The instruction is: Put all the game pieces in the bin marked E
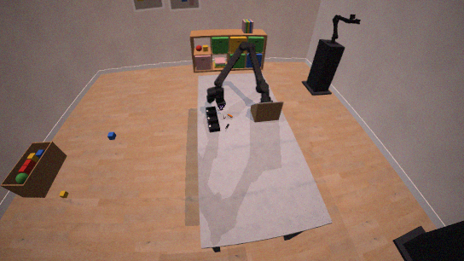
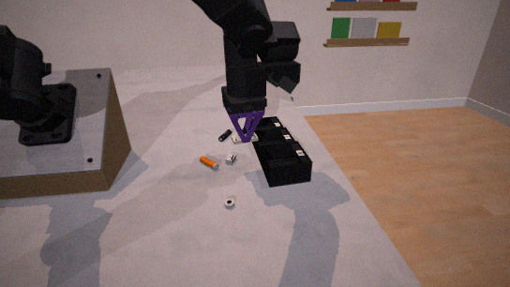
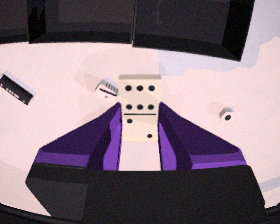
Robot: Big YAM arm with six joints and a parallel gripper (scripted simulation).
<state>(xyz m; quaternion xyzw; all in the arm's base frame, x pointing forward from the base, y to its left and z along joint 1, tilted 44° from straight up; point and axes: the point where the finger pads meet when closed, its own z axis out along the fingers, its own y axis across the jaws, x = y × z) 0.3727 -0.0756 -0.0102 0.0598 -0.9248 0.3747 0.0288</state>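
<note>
Right now my hand is 70 mm short of the black three-compartment bin tray, 50 mm to the right of it and 60 mm above it. Round my hand: grey metal nut: 40 mm behind, 110 mm to the right, 70 mm below; cream domino: right at my hand; orange battery: 80 mm behind, 20 mm to the left, 70 mm below.
</note>
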